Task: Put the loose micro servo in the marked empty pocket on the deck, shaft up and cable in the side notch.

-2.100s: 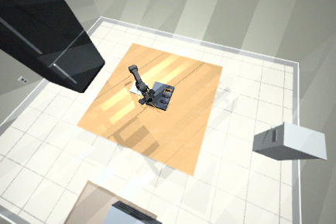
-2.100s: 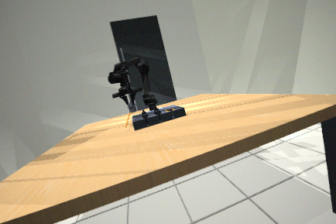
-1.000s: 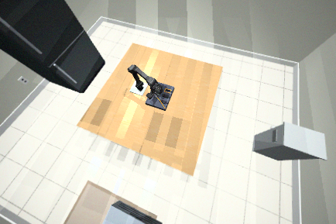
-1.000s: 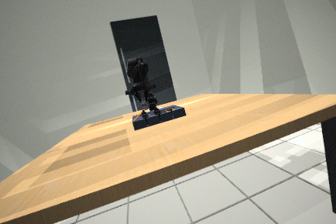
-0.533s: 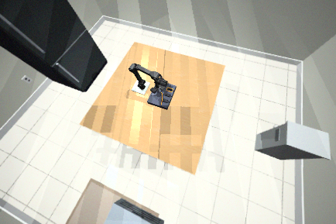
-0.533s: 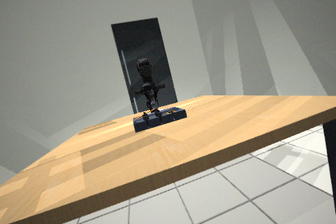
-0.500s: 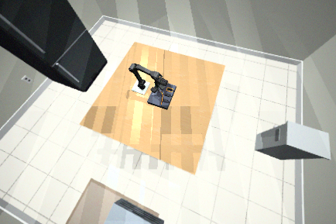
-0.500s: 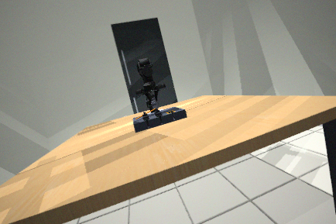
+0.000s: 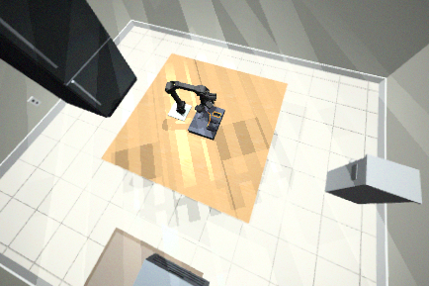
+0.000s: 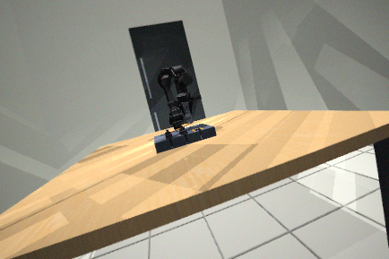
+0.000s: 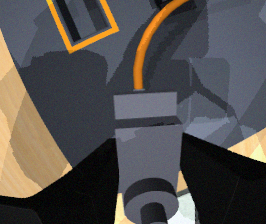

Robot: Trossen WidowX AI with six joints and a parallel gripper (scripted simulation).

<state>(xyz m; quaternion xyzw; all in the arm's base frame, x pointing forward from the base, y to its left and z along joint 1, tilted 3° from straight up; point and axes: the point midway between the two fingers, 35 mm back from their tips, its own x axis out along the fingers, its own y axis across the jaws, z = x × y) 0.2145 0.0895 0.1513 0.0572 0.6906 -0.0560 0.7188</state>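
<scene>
My gripper tip is now 100 mm above the dark robot deck and 60 mm to the left of it.
</scene>
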